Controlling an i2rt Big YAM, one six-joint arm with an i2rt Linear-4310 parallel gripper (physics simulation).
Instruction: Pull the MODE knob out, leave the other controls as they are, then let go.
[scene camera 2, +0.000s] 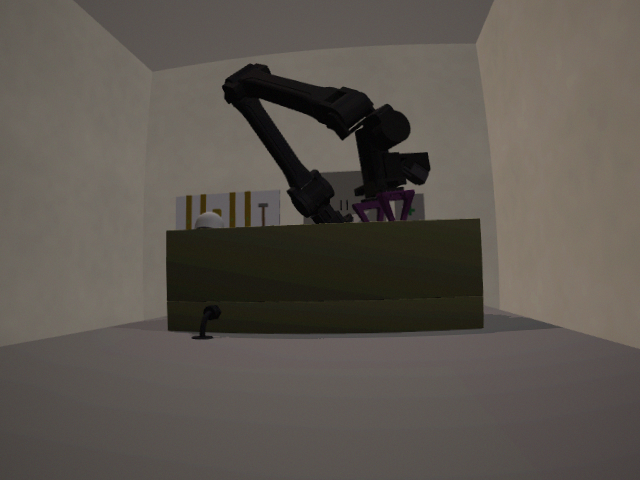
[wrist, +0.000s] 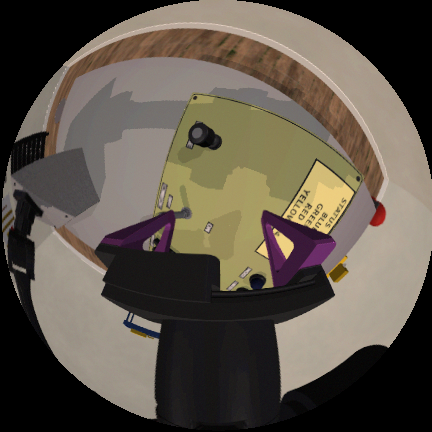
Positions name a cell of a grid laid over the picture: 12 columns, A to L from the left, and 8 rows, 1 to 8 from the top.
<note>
I see my gripper (scene camera 2: H4) and an olive control panel (scene camera 2: H5).
My gripper is seen too in the wrist view (wrist: G4). The olive control panel is seen too in the wrist view (wrist: H3).
</note>
